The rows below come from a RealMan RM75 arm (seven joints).
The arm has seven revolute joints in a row. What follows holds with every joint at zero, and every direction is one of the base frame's. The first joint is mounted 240.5 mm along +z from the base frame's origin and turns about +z. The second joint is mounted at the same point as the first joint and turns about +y. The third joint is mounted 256 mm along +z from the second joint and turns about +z. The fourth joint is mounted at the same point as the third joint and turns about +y. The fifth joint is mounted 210 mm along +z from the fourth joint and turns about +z. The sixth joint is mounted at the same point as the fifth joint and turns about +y. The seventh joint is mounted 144 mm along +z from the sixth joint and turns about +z. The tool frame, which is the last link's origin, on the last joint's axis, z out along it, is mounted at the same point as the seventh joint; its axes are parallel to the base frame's.
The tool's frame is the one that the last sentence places.
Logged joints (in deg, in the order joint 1, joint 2, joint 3, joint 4, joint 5, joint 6, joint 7), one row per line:
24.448, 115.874, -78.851, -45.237, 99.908, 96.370, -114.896
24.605, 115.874, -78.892, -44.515, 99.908, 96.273, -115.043
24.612, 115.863, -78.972, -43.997, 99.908, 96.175, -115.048
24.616, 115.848, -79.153, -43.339, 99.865, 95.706, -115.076
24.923, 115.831, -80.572, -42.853, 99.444, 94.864, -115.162
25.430, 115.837, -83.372, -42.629, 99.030, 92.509, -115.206
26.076, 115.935, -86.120, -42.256, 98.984, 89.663, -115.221
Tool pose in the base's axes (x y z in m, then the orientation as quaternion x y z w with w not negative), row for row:
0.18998, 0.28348, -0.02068, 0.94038, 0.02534, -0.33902, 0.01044
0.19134, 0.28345, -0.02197, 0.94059, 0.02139, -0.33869, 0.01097
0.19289, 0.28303, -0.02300, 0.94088, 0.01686, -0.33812, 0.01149
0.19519, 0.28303, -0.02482, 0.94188, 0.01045, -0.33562, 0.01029
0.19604, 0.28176, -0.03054, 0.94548, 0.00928, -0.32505, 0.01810
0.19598, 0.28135, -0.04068, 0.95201, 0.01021, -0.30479, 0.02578
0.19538, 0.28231, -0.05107, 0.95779, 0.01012, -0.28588, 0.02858
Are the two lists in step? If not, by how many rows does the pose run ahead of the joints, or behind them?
They are in step.
